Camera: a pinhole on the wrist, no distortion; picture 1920 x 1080 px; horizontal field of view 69.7 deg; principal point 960.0 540.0 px. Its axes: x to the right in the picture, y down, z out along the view. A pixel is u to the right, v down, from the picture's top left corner.
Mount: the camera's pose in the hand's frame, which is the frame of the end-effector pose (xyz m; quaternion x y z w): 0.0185 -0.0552 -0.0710 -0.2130 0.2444 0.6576 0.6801
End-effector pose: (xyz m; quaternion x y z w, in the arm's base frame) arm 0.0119 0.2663 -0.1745 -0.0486 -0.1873 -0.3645 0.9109
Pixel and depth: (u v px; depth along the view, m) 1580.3 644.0 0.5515
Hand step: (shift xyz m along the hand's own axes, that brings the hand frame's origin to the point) 0.0097 0.4798 0.2139
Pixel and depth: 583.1 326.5 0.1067
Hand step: 0.0401 -0.0138 0.0306
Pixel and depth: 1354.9 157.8 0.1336
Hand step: 0.0631 0.0550 0.0099
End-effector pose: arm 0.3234 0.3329 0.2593 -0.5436 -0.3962 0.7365 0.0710
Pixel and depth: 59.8 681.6 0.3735
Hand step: -0.0041 -0.0180 0.3746
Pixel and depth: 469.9 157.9 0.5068
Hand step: 0.1824 0.1059 0.4352
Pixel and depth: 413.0 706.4 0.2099
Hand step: 0.0029 0.0084 0.1466
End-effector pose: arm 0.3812 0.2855 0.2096 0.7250 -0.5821 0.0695 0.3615
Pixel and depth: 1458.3 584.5 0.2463
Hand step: 0.0248 0.1660 0.0693
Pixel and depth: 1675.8 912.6 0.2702
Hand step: -0.0381 0.2240 0.0588
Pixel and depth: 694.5 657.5 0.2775
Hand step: 0.0086 0.0732 0.1817
